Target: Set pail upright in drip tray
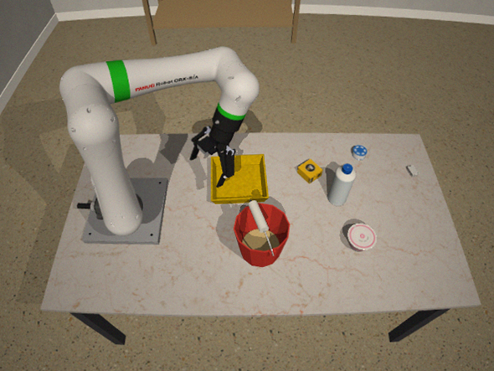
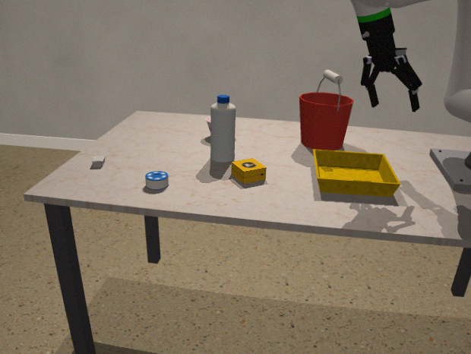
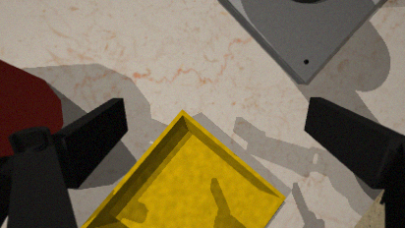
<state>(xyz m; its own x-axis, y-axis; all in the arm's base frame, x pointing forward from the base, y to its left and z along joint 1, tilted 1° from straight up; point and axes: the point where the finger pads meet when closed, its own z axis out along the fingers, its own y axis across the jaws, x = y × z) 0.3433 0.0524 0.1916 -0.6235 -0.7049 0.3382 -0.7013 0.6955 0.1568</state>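
Now: the red pail 200 mm ahead of my hand, 200 mm to the right of it and 70 mm below it. From my hand the other things lie so: white bottle: 520 mm ahead, 30 mm to the left, 120 mm below; drip tray: 110 mm ahead, 100 mm to the left, 200 mm below; pink-rimmed round dish: 570 mm ahead, 180 mm to the right, 170 mm below.
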